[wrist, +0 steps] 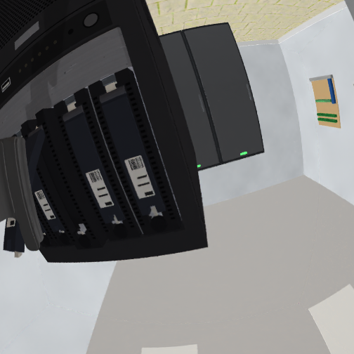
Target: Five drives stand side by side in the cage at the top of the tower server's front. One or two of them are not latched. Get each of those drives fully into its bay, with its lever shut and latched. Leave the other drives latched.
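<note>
The tower server's drive cage [192, 235] fills the left half. The rightmost drive [119, 120] and the second from right [82, 140] have flat, labelled fronts that look flush, with pale catches at their tops. Further left, a drive front with a small label [45, 204] is narrow in view, with a slanted dark blue strip [36, 155] above it. A dark blue piece [12, 240] sticks out past the cage's lower left edge. The finger hides where it joins. My gripper [192, 250] is open and empty; one finger shows at the left edge, covering the leftmost bays.
The server's front panel [55, 37], with a round button and a USB port, is above the cage. Dark cabinets [222, 95] with green lights stand behind it to the right. A board [325, 107] hangs on the right wall. Pale patches [170, 349] lie on the floor.
</note>
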